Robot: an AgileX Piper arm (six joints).
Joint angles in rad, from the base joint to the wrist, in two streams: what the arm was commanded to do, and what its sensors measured. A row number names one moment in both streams.
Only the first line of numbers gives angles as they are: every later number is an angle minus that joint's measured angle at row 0.
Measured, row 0: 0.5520 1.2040 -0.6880 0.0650 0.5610 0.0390
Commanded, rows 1 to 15: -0.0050 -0.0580 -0.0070 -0.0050 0.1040 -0.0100; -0.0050 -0.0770 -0.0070 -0.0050 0.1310 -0.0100; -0.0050 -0.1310 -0.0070 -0.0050 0.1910 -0.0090; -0.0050 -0.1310 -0.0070 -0.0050 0.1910 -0.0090; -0.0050 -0.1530 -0.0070 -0.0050 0.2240 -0.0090; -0.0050 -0.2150 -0.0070 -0.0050 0.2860 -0.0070; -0.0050 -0.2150 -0.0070 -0.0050 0.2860 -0.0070; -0.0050 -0.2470 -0.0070 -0.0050 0.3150 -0.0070; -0.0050 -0.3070 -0.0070 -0.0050 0.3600 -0.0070; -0.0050 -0.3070 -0.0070 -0.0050 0.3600 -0.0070; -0.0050 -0.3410 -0.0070 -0.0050 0.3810 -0.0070; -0.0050 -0.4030 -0.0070 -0.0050 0.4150 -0.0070; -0.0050 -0.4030 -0.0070 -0.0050 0.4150 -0.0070; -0.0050 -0.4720 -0.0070 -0.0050 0.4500 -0.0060; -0.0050 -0.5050 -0.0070 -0.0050 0.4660 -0.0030
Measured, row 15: 0.0000 -0.4210 -0.0010 0.0000 0.4100 0.0000
